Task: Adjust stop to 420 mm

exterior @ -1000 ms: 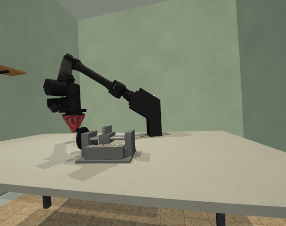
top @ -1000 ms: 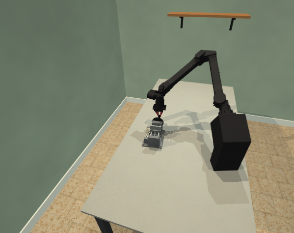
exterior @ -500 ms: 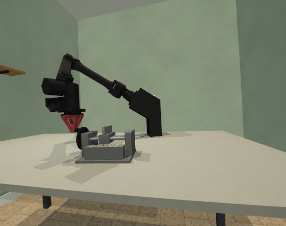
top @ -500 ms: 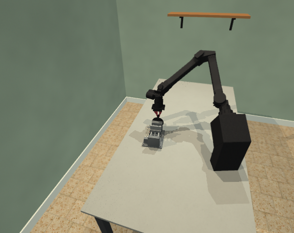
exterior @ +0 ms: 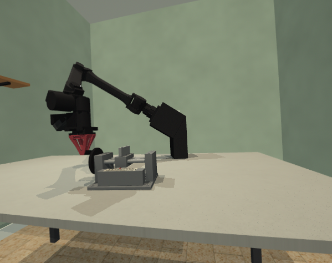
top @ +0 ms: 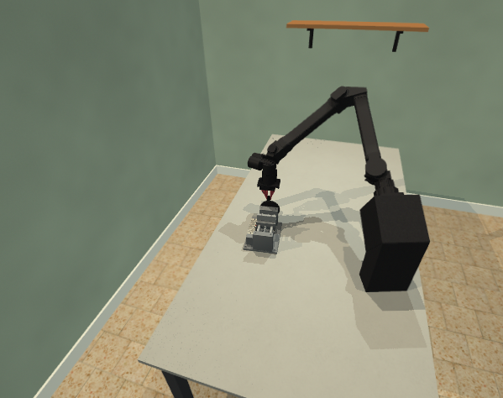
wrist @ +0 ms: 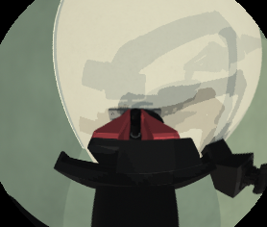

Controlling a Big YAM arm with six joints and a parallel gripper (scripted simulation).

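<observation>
The sliding stop block lies 20 mm ahead of my hand, 150 mm to the left of it and 20 mm below it.
</observation>
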